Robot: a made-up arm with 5 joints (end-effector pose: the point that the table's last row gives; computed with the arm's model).
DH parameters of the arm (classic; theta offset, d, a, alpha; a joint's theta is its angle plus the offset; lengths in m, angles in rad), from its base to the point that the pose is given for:
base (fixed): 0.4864 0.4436 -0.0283 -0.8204
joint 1: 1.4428 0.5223 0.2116 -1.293
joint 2: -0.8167 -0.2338 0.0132 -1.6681
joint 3: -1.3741 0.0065 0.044 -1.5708
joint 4: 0 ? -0.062 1.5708
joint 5: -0.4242 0 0.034 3.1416
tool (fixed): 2.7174 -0.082 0 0
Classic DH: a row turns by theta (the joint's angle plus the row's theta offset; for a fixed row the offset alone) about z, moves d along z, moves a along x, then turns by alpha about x.
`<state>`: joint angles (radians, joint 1 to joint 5).
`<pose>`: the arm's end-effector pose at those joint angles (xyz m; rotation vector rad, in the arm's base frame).
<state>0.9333 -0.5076 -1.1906 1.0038 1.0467</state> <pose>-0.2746 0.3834 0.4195 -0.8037 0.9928 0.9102</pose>
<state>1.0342 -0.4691 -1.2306 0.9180 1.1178</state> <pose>-0.3025 0.3728 0.4194 -0.8154 0.9667 0.9405</pose>
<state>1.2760 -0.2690 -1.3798 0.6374 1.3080</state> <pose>-0.3636 0.3482 0.4266 -0.8125 0.8666 1.0642</pose>
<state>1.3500 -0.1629 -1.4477 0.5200 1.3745</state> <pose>-0.3823 0.3418 0.4314 -0.7960 0.8329 1.1281</pose>
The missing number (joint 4, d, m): -0.108
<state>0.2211 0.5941 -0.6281 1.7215 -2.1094</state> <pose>-0.0671 0.3271 0.6241 1.0187 2.1934 1.2406</pose>
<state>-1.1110 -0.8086 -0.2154 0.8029 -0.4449</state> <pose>0.1605 0.3690 0.7072 0.9960 -0.4646 0.5318</pose>
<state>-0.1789 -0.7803 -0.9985 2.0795 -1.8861</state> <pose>0.0241 0.3940 0.4884 -1.2672 -1.4607 -2.3351</pose>
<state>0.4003 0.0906 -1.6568 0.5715 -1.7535</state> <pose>-0.0238 0.5269 0.4141 -0.2522 -0.9749 -2.3348</pose>
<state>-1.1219 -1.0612 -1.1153 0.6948 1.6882</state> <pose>0.2234 0.3537 0.8157 0.9880 -0.1850 -0.9021</pose>
